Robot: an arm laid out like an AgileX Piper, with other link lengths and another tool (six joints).
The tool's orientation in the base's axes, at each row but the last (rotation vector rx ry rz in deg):
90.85, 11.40, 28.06
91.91, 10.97, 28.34
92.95, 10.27, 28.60
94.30, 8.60, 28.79
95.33, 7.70, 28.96
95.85, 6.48, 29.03
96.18, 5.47, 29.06
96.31, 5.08, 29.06
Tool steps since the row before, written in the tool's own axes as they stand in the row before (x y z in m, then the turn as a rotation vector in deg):
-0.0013, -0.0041, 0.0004, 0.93, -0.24, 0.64
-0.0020, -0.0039, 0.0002, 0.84, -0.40, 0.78
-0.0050, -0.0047, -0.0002, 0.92, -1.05, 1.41
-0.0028, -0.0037, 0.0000, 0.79, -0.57, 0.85
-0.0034, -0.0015, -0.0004, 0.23, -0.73, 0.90
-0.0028, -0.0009, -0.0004, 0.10, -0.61, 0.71
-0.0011, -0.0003, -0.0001, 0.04, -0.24, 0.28
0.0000, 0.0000, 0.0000, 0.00, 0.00, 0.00
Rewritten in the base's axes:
-0.0003, -0.0006, -0.0043, 1.14, -0.17, -0.07
-0.0010, -0.0006, -0.0042, 1.15, -0.32, -0.24
-0.0037, -0.0013, -0.0056, 1.60, -0.78, -0.88
-0.0018, -0.0005, -0.0042, 1.16, -0.39, -0.42
-0.0029, -0.0007, -0.0023, 0.71, -0.62, -0.71
-0.0025, -0.0005, -0.0016, 0.50, -0.51, -0.62
-0.0010, -0.0002, -0.0006, 0.20, -0.20, -0.24
0.0000, 0.0000, 0.0000, 0.00, 0.00, 0.00

